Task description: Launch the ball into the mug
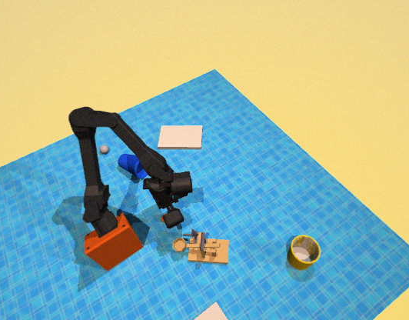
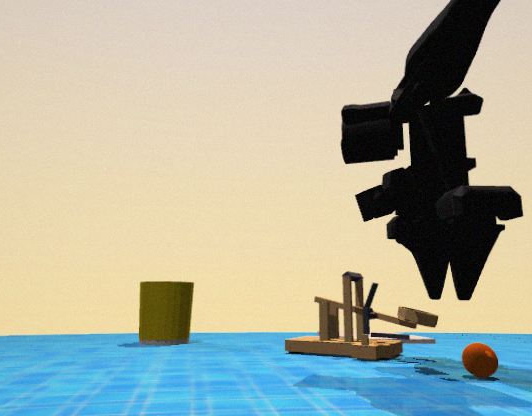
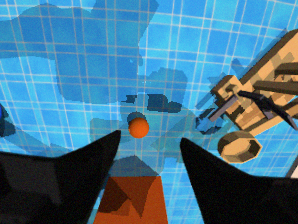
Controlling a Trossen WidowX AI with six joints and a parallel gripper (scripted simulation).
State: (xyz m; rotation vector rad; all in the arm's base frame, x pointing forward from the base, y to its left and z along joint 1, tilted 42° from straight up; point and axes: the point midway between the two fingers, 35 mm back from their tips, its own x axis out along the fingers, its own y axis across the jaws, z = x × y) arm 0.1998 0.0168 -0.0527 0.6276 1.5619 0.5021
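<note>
My gripper tip is 2 cm past the orange ball, 2 cm to the right of it and 6 cm above it. From my gripper tip the other things lie so: small grey ball 9 cm behind, 47 cm to the left, 5 cm below; then white tile 24 cm ahead, 33 cm to the left, 6 cm below; then wooden catapult 3 cm ahead, 14 cm to the right, 2 cm below.
</note>
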